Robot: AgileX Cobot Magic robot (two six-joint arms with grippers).
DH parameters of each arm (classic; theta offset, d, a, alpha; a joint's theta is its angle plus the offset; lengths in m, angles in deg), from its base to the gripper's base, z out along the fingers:
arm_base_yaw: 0 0.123 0 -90
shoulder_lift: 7.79 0 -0.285 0
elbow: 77.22 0 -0.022 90
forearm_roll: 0 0.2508 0 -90
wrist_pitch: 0 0 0.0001 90
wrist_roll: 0 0.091 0 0
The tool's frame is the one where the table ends.
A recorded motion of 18 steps. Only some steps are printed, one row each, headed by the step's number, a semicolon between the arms.
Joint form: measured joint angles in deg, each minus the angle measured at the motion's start. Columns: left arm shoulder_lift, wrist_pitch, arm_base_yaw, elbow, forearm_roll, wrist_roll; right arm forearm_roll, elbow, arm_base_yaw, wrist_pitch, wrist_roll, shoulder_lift.
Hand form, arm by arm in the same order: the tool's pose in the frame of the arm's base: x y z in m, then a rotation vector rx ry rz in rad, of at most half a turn. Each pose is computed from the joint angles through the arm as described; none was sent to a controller.
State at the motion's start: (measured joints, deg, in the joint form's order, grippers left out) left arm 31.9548 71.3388 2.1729 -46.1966 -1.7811 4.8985; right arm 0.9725 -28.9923 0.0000 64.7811 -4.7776 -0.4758
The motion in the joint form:
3: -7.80 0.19 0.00 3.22 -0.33 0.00; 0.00 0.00 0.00 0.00 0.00 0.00
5: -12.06 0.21 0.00 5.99 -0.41 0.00; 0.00 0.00 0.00 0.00 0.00 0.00
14: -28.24 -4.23 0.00 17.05 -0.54 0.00; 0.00 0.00 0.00 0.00 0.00 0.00
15: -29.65 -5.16 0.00 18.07 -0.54 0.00; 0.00 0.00 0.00 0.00 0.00 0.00
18: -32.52 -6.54 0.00 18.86 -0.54 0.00; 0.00 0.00 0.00 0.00 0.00 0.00
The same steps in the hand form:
3: 0.0399 -0.0017 0.3278 0.0594 2.4020 0.0100; -0.0098 0.0014 0.2733 -0.0892 2.0982 -0.0297
5: 0.0279 -0.0022 0.3167 0.0595 2.3763 0.0101; -0.0098 0.0014 0.2733 -0.0892 2.0982 -0.0297
14: -0.0011 -0.0034 0.2714 0.0559 2.2096 0.0185; -0.0098 0.0014 0.2733 -0.0892 2.0982 -0.0297
15: -0.0022 -0.0035 0.2676 0.0551 2.1867 0.0200; -0.0098 0.0014 0.2733 -0.0892 2.0982 -0.0297
18: -0.0068 -0.0036 0.2654 0.0539 2.1264 0.0238; -0.0098 0.0014 0.2733 -0.0892 2.0982 -0.0297

